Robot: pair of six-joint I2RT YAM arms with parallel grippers.
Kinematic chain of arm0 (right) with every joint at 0, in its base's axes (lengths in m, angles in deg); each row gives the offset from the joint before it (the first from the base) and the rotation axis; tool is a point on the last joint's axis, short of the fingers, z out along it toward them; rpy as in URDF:
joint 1: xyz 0 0 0.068 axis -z
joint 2: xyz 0.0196 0.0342 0.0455 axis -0.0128 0.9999 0
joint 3: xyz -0.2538 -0.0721 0.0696 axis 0.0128 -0.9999 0
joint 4: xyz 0.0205 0.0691 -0.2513 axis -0.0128 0.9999 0
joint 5: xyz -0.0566 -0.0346 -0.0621 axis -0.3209 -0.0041 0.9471
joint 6: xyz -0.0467 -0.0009 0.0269 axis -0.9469 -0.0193 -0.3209
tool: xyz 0 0 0 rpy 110.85 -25.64 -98.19
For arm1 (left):
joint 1: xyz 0 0 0.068 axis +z
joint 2: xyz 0.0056 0.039 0.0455 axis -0.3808 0.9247 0
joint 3: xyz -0.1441 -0.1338 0.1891 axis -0.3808 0.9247 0
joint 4: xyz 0.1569 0.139 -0.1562 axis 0.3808 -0.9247 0
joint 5: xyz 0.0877 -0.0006 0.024 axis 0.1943 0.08 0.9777
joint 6: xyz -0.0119 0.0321 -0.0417 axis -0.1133 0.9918 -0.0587
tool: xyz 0 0 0 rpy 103.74 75.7 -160.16
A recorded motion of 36 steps. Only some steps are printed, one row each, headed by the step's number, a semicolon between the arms.
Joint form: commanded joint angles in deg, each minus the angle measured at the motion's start. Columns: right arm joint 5, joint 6, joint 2, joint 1, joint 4, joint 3; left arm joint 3, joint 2, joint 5, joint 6, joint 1, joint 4.
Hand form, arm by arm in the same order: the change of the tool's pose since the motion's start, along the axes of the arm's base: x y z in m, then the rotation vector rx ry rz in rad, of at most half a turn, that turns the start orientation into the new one. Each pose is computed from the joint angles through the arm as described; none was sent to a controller.
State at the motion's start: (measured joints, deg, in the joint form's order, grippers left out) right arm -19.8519 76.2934 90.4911 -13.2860 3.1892 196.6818; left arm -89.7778 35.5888 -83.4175 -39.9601 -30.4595 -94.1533
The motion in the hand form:
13: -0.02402 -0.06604 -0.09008 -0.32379 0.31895 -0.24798; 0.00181 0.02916 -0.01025 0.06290 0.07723 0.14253
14: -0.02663 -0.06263 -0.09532 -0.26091 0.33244 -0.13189; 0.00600 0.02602 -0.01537 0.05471 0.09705 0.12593
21: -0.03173 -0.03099 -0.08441 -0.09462 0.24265 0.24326; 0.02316 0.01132 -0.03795 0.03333 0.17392 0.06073
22: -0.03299 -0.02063 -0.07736 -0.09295 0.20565 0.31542; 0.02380 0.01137 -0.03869 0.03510 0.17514 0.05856
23: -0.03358 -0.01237 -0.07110 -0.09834 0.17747 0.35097; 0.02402 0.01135 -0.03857 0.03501 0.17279 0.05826
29: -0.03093 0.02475 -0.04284 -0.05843 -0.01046 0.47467; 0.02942 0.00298 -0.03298 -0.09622 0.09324 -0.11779
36: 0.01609 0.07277 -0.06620 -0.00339 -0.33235 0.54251; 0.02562 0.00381 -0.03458 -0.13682 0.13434 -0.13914
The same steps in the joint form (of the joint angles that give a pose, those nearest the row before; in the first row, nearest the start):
13: 16.24 0.50 -3.61 8.00 3.06 -21.77; 0.35 0.92 4.26 -0.52 5.27 -3.41
14: 10.51 -4.37 -3.61 7.98 3.15 -22.95; 0.35 2.01 3.50 -0.52 4.79 -3.41
21: -4.15 -18.99 -3.67 4.11 4.41 -21.16; 0.35 6.71 1.11 -0.41 2.54 -2.99
22: -5.07 -21.62 -3.67 2.47 5.01 -19.67; 0.35 6.86 1.11 -0.24 2.56 -2.95
23: -5.05 -22.47 -3.67 1.12 5.18 -18.34; 0.35 6.86 1.11 -0.22 2.56 -2.82
29: -7.41 -23.87 -3.65 -4.33 0.35 -13.18; 0.35 6.86 -10.25 4.09 2.38 1.51
36: -8.50 -23.93 2.86 -8.41 -25.51 -14.23; 0.35 6.86 -13.20 4.22 2.78 -0.74

